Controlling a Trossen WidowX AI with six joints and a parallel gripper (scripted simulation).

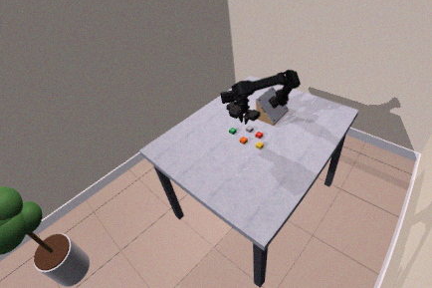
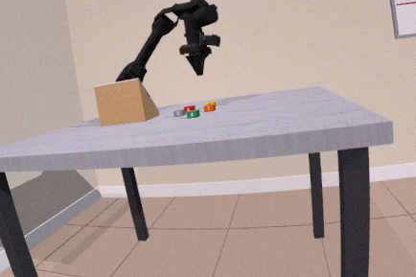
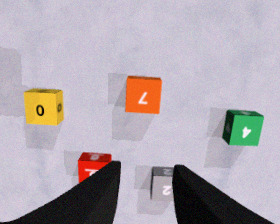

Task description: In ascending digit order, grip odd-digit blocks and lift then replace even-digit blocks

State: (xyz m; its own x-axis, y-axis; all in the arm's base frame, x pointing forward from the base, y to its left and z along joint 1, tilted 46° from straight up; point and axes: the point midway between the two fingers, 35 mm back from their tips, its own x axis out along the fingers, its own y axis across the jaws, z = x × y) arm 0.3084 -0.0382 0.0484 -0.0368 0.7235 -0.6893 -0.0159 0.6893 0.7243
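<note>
My gripper tip is 11 cm above the orange block and 1 cm short of it. Round my gripper tip: grey block 11 cm below, 8 cm behind, 3 cm to the right; red block 11 cm below, 7 cm behind, 5 cm to the left; yellow block 11 cm below, 10 cm to the left, 1 cm behind.
</note>
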